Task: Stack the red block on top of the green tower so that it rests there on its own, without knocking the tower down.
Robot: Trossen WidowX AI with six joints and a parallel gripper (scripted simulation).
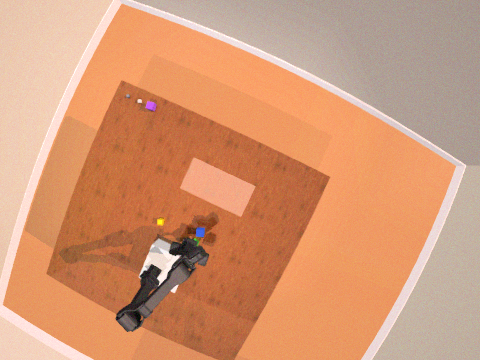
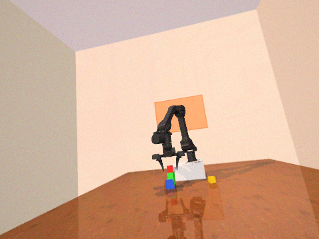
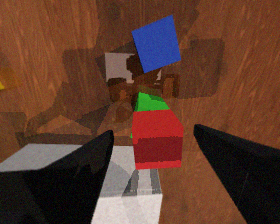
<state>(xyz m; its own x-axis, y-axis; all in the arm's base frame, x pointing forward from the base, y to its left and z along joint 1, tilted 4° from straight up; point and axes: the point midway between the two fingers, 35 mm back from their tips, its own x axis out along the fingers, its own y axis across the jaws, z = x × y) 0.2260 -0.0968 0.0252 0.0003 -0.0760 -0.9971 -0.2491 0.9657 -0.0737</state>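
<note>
My gripper tip is now 10 mm below the red block. The rest, counted from my gripper tip: blue block 70 mm ahead, 10 mm to the left, 50 mm below; yellow block 220 mm to the left, 60 mm below; purple block 490 mm ahead, 610 mm to the left, 50 mm below.
</note>
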